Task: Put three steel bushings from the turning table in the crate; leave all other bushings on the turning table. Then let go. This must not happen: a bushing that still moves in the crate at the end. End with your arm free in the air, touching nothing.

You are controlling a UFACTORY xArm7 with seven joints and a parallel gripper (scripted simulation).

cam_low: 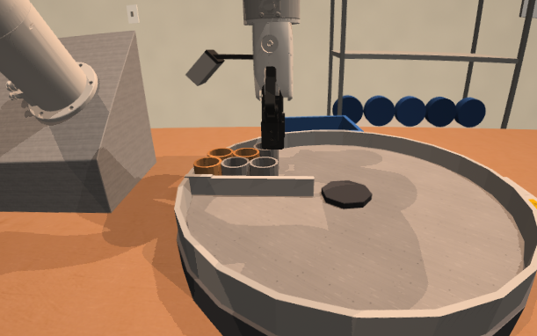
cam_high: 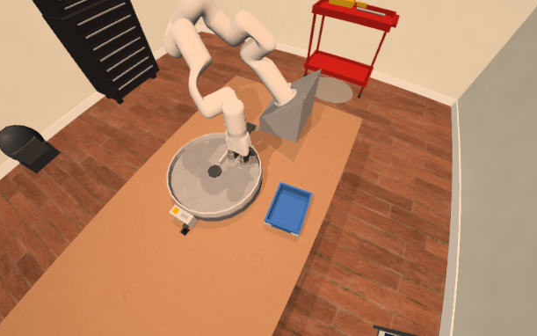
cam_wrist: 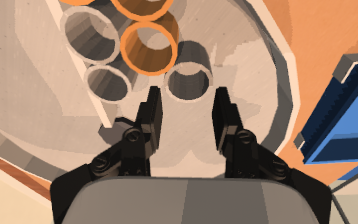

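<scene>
Now: the blue crate 260 mm to the left of my hand, 130 mm ahead of it and 90 mm below it. From my hand the other things lie so: round grey turning table: 100 mm to the right, 80 mm ahead, 60 mm below.
</scene>
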